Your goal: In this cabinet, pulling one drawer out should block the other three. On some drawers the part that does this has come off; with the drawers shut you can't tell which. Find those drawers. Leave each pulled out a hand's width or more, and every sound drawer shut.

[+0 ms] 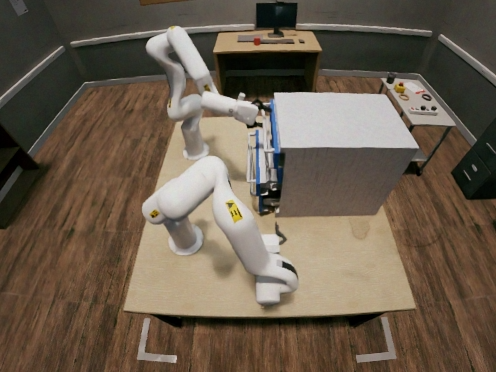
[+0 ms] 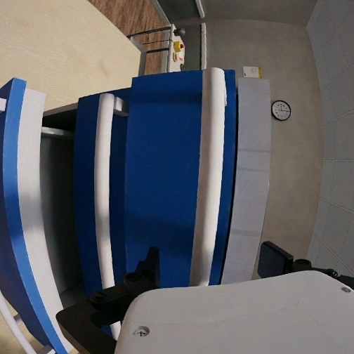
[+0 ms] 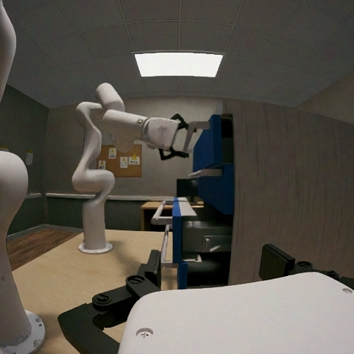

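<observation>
The cabinet (image 1: 345, 120) (image 2: 252, 150) (image 3: 295, 200) has four blue drawers. The top drawer (image 2: 162, 150) (image 3: 204, 147) stands a little out, with a dark gap behind its front. The second drawer (image 2: 85, 185) (image 3: 220, 190) looks shut. The third drawer (image 2: 12, 165) (image 3: 177, 230) and the bottom drawer (image 3: 183, 275) are pulled well out. My left gripper (image 1: 261, 116) (image 2: 211, 262) (image 3: 192, 142) is open, its fingers apart on either side of the top drawer's handle (image 2: 212, 150). My right gripper (image 3: 213, 264) is open and empty, low beside the cabinet's near front corner.
The wooden table (image 1: 345, 275) (image 3: 55, 265) carries both arms and the cabinet. A desk (image 1: 300, 45) with a monitor (image 1: 276, 15) stands at the back wall. A trolley (image 1: 435, 119) with small items stands behind the cabinet at the right.
</observation>
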